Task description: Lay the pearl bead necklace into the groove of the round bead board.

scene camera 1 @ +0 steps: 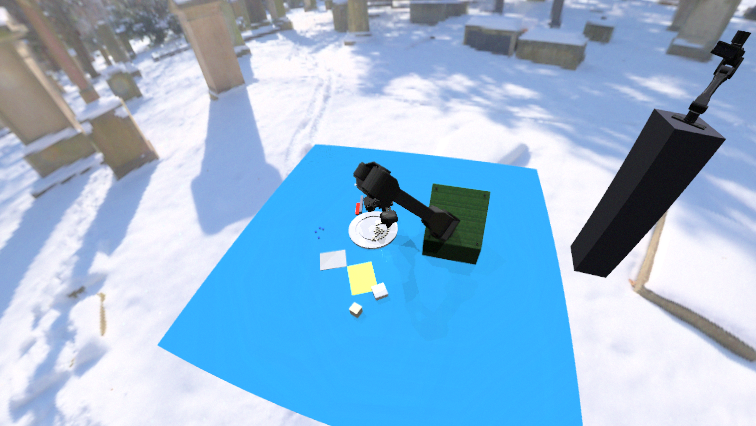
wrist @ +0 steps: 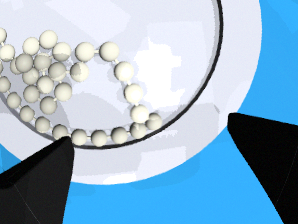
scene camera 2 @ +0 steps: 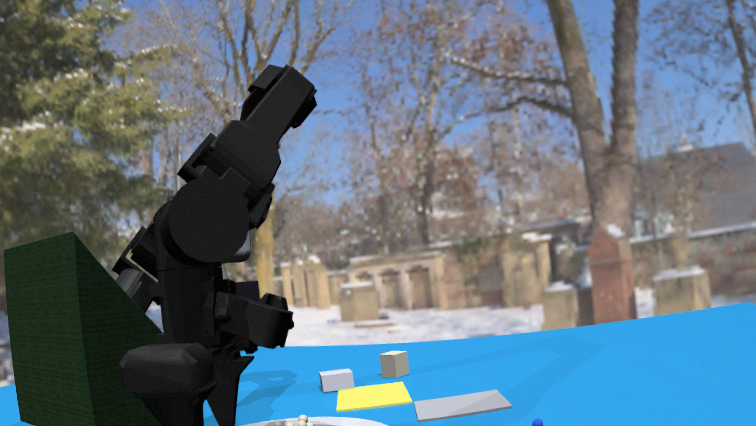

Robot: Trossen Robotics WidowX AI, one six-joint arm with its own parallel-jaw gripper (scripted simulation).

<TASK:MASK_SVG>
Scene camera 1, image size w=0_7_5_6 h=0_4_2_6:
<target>yellow tile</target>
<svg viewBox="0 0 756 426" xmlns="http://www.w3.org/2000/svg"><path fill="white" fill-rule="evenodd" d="M371 262L347 266L353 295L372 292L371 287L377 285Z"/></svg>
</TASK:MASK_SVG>
